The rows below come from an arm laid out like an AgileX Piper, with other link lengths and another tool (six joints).
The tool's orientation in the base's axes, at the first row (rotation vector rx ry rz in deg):
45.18 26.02 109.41
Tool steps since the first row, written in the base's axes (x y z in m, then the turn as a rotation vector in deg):
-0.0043 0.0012 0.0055 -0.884 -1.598 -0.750
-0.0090 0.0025 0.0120 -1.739 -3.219 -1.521
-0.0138 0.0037 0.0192 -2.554 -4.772 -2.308
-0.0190 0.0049 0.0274 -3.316 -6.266 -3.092
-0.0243 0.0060 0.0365 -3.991 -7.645 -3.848
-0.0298 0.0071 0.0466 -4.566 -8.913 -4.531
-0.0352 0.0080 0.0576 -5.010 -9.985 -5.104
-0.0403 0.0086 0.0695 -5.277 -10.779 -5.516
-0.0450 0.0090 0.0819 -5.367 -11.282 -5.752
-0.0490 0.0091 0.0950 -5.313 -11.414 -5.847
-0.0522 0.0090 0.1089 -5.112 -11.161 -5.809
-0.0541 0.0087 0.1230 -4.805 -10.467 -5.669
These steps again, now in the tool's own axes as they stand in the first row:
0.0042 0.0056 0.0009 -1.402 0.831 -1.114
0.0089 0.0121 0.0023 -2.840 1.641 -2.222
0.0138 0.0191 0.0041 -4.236 2.385 -3.316
0.0192 0.0270 0.0064 -5.593 3.069 -4.372
0.0248 0.0355 0.0092 -6.866 3.663 -5.350
0.0307 0.0448 0.0126 -8.046 4.186 -6.209
0.0368 0.0546 0.0168 -9.055 4.604 -6.903
0.0428 0.0650 0.0218 -9.818 4.881 -7.365
0.0487 0.0755 0.0274 -10.317 5.021 -7.585
0.0543 0.0860 0.0341 -10.482 4.986 -7.613
0.0597 0.0967 0.0418 -10.305 4.765 -7.452
0.0646 0.1067 0.0507 -9.734 4.341 -7.155

